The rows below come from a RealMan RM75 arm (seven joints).
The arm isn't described. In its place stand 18 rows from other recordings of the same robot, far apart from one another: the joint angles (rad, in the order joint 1, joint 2, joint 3, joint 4, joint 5, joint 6, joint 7), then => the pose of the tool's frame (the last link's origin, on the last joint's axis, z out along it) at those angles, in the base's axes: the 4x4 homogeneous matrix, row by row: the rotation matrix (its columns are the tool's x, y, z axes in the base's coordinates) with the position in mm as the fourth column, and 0 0 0 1 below.
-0.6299, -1.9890, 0.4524, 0.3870, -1.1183, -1.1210, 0.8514 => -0.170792 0.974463 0.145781 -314.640; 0.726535 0.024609 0.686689 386.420; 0.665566 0.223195 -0.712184 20.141; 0 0 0 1
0.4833, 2.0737, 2.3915, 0.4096, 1.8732, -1.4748, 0.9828 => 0.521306 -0.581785 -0.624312 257.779; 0.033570 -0.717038 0.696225 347.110; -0.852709 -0.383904 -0.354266 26.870; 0 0 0 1
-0.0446, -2.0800, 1.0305, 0.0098, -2.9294, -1.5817, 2.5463 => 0.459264 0.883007 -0.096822 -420.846; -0.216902 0.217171 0.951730 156.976; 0.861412 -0.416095 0.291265 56.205; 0 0 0 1
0.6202, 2.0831, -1.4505, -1.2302, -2.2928, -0.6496, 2.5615 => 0.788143 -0.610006 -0.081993 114.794; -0.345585 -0.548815 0.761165 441.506; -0.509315 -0.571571 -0.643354 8.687; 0 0 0 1
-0.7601, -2.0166, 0.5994, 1.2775, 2.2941, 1.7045, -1.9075 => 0.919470 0.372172 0.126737 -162.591; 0.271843 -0.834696 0.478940 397.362; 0.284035 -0.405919 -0.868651 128.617; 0 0 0 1
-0.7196, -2.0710, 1.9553, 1.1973, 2.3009, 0.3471, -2.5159 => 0.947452 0.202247 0.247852 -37.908; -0.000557 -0.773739 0.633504 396.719; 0.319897 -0.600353 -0.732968 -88.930; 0 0 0 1
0.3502, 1.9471, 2.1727, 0.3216, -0.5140, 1.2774, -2.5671 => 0.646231 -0.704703 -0.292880 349.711; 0.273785 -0.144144 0.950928 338.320; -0.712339 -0.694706 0.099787 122.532; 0 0 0 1
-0.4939, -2.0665, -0.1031, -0.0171, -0.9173, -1.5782, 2.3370 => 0.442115 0.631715 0.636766 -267.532; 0.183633 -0.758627 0.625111 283.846; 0.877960 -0.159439 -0.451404 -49.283; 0 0 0 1
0.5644, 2.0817, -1.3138, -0.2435, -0.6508, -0.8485, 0.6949 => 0.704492 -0.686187 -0.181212 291.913; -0.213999 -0.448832 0.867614 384.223; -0.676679 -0.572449 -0.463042 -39.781; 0 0 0 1
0.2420, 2.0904, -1.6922, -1.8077, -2.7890, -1.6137, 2.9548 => 0.580188 -0.583121 0.568640 195.610; -0.803022 -0.526242 0.279686 277.060; 0.136152 -0.618901 -0.773579 5.005; 0 0 0 1
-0.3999, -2.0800, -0.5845, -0.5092, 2.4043, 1.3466, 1.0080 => 0.768915 -0.183275 0.612520 -204.821; -0.628271 -0.039009 0.777016 297.069; -0.118513 -0.982287 -0.145141 -69.124; 0 0 0 1
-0.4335, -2.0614, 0.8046, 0.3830, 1.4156, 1.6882, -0.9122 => 0.568977 0.394459 0.721573 -256.443; -0.023947 -0.869129 0.494005 300.241; 0.822004 -0.298357 -0.485069 6.257; 0 0 0 1
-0.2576, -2.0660, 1.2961, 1.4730, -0.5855, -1.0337, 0.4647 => 0.630004 0.691680 -0.353091 -260.910; 0.689872 -0.289679 0.663448 358.903; 0.356611 -0.661562 -0.659670 63.991; 0 0 0 1
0.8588, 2.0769, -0.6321, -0.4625, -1.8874, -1.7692, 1.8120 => 0.564611 -0.441870 -0.697112 135.332; -0.603805 -0.796969 0.016126 360.191; -0.562702 0.411815 -0.716781 -11.807; 0 0 0 1
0.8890, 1.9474, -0.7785, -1.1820, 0.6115, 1.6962, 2.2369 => -0.838297 0.519241 0.166273 146.729; 0.540667 0.752403 0.376257 421.999; 0.070264 0.405314 -0.911473 114.482; 0 0 0 1
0.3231, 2.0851, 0.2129, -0.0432, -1.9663, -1.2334, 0.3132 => 0.768054 -0.635255 -0.080900 377.655; -0.137095 -0.286511 0.948217 264.875; -0.625538 -0.717191 -0.307147 -25.154; 0 0 0 1
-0.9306, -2.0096, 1.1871, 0.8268, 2.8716, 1.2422, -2.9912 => 0.426564 0.683250 -0.592632 -200.455; 0.898611 -0.245775 0.363445 446.738; 0.102670 -0.687579 -0.718815 20.166; 0 0 0 1
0.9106, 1.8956, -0.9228, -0.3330, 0.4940, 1.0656, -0.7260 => 0.437904 -0.783287 0.441249 292.556; -0.898764 -0.369666 0.235735 418.153; -0.021533 -0.499808 -0.865869 10.052; 0 0 0 1
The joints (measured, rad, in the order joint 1, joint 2, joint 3, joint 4, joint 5, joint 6, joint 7), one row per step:
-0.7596, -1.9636, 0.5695, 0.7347, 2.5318, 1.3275, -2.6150
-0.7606, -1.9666, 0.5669, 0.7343, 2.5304, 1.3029, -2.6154
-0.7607, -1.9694, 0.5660, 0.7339, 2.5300, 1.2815, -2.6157
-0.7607, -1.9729, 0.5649, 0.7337, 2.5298, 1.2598, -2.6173
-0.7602, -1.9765, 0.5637, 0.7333, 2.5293, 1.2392, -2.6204
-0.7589, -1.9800, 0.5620, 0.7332, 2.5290, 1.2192, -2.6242
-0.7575, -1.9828, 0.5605, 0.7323, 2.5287, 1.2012, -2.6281
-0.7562, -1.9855, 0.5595, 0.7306, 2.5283, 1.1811, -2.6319
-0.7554, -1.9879, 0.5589, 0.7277, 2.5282, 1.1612, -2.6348
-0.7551, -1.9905, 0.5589, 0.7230, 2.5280, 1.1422, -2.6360
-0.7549, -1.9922, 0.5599, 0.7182, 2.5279, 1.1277, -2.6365
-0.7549, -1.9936, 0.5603, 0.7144, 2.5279, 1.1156, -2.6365
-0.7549, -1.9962, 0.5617, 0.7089, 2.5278, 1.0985, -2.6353
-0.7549, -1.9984, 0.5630, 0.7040, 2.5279, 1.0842, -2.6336
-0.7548, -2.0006, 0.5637, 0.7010, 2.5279, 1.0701, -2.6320
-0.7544, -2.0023, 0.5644, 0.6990, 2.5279, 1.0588, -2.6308
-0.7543, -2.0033, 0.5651, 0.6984, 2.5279, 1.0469, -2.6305
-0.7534, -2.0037, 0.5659, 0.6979, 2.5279, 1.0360, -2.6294
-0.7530, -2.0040, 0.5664, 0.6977, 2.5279, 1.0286, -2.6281
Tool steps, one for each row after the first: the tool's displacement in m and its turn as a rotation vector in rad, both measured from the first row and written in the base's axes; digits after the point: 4 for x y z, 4 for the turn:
-0.0005, 0.0028, 0.0004, 0.0225, 0.0044, 0.0020
-0.0014, 0.0049, 0.0006, 0.0406, 0.0097, 0.0042
-0.0022, 0.0069, 0.0005, 0.0589, 0.0141, 0.0077
-0.0031, 0.0085, 0.0003, 0.0763, 0.0169, 0.0131
-0.0044, 0.0099, 0.0003, 0.0939, 0.0192, 0.0200
-0.0057, 0.0111, 0.0003, 0.1094, 0.0210, 0.0272
-0.0072, 0.0123, 0.0003, 0.1259, 0.0235, 0.0346
-0.0087, 0.0136, 0.0001, 0.1411, 0.0266, 0.0412
-0.0099, 0.0146, -0.0008, 0.1534, 0.0297, 0.0464
-0.0110, 0.0153, -0.0017, 0.1613, 0.0325, 0.0502
-0.0118, 0.0159, -0.0024, 0.1682, 0.0351, 0.0529
-0.0129, 0.0167, -0.0037, 0.1767, 0.0393, 0.0554
-0.0138, 0.0173, -0.0050, 0.1833, 0.0434, 0.0571
-0.0146, 0.0181, -0.0057, 0.1916, 0.0476, 0.0582
-0.0153, 0.0186, -0.0061, 0.1985, 0.0513, 0.0593
-0.0159, 0.0195, -0.0057, 0.2077, 0.0558, 0.0601
-0.0168, 0.0202, -0.0052, 0.2162, 0.0610, 0.0608
-0.0173, 0.0207, -0.0047, 0.2220, 0.0648, 0.0605

